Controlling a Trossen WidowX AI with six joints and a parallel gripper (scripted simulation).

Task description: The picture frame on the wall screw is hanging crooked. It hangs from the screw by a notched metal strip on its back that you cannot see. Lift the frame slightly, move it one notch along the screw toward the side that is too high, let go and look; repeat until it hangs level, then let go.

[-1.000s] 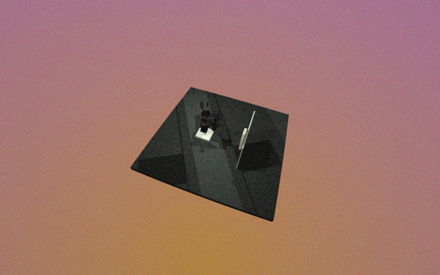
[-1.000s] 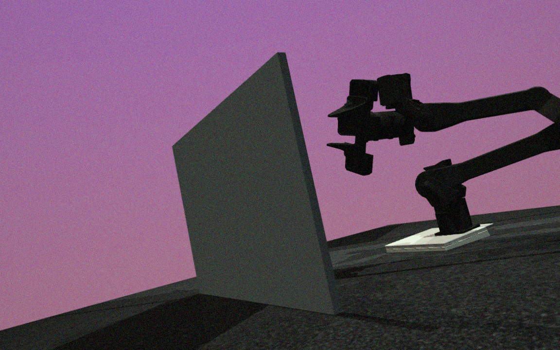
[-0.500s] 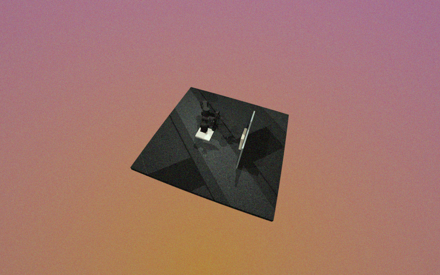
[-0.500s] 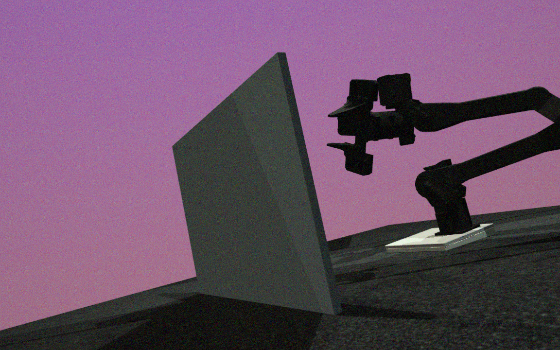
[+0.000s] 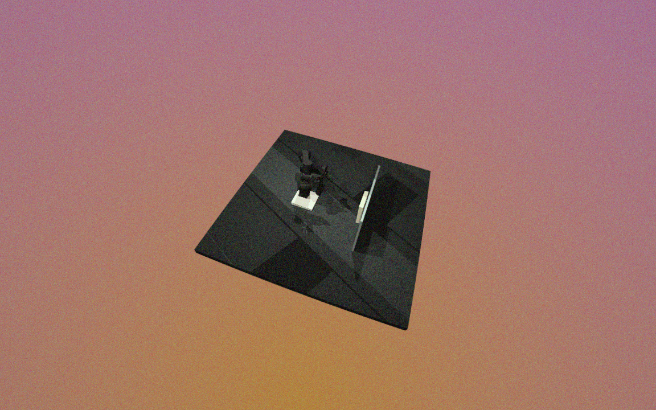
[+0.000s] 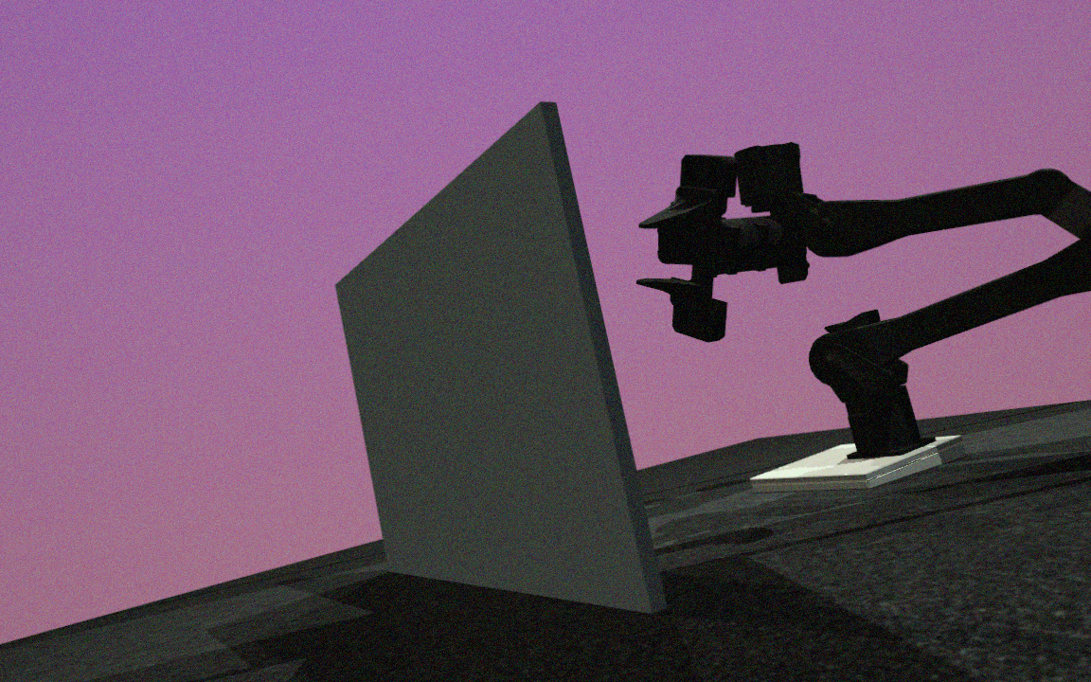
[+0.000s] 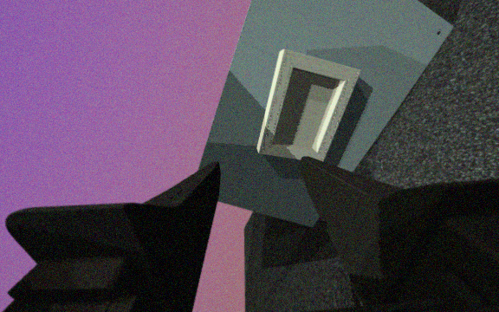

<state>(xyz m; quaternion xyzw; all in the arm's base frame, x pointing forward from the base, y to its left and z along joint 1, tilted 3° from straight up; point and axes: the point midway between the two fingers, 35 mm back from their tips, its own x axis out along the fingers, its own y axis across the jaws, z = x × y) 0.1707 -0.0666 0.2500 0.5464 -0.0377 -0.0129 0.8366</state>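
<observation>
The picture frame is 20 cm ahead of my gripper tip, 9 cm below it and 4 cm to the right of it. The rest, counted from my gripper tip: wall panel 21 cm ahead, 10 cm below, 3 cm to the right.
</observation>
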